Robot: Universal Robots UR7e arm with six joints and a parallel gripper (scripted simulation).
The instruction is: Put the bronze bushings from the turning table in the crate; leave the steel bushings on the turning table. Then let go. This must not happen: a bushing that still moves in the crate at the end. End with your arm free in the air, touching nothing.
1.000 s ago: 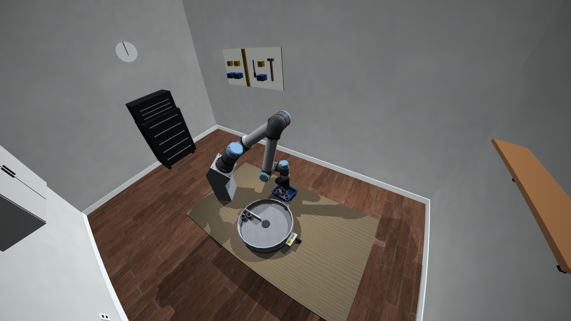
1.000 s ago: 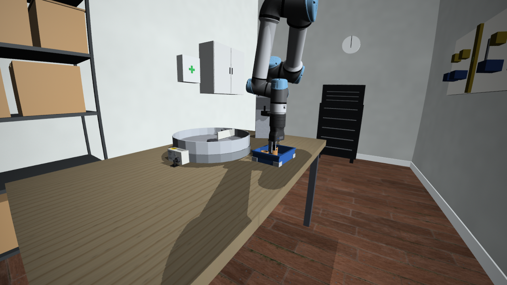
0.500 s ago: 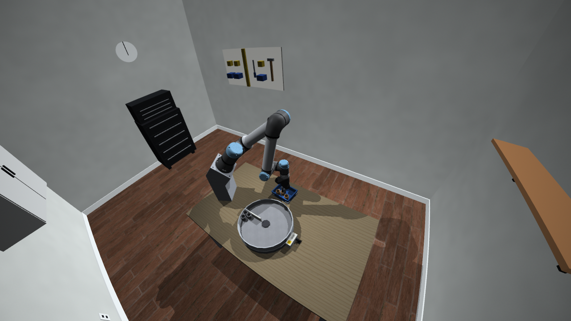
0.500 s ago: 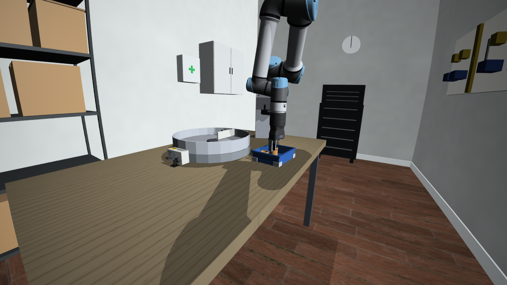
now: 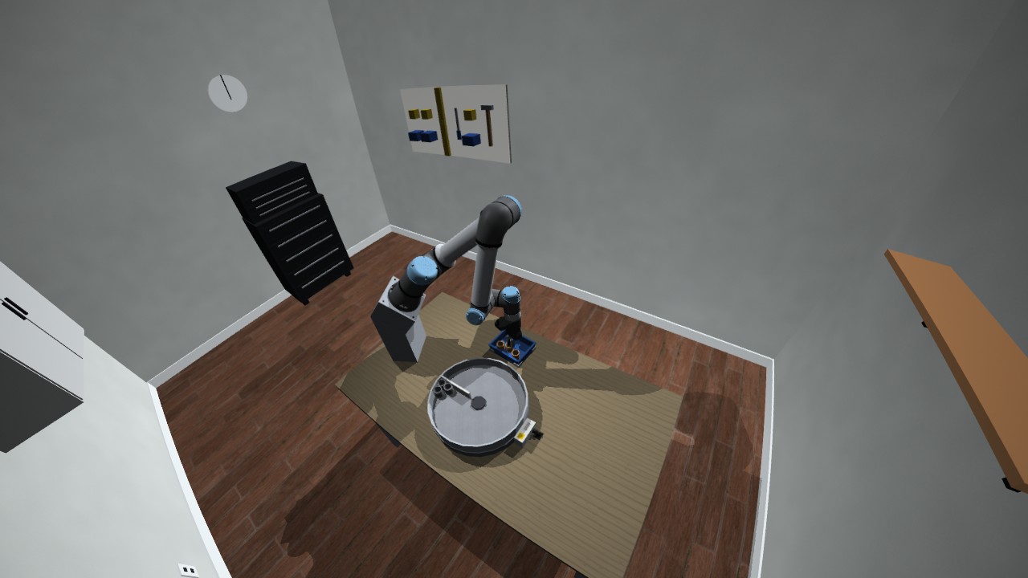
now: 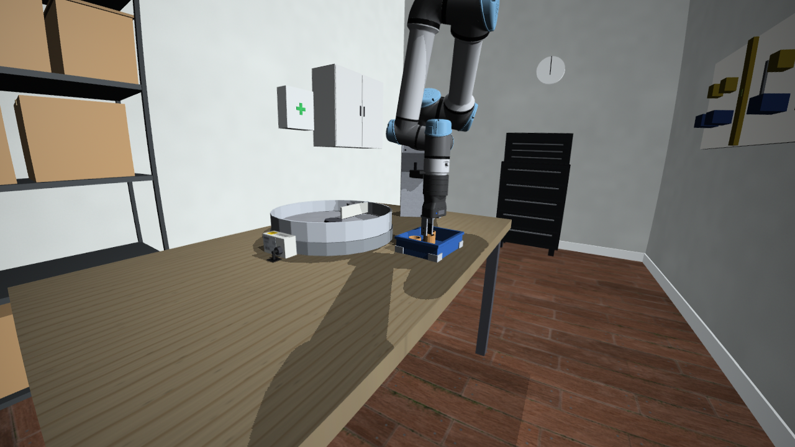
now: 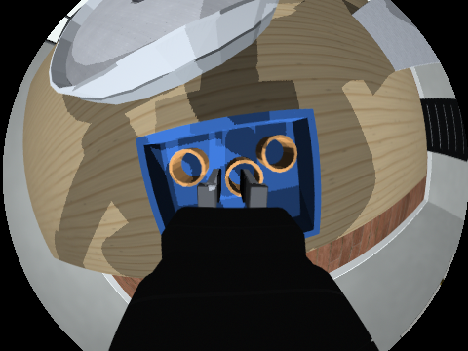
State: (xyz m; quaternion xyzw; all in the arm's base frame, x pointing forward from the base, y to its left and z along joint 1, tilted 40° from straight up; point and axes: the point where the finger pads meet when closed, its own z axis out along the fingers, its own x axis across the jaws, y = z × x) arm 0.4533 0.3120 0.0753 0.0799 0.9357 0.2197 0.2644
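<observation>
Right now the blue crate is 1 cm to the left of my hand and 4 cm below it. From my hand the other things lie so: round grey turning table: 13 cm ahead, 32 cm to the right, 1 cm below.
</observation>
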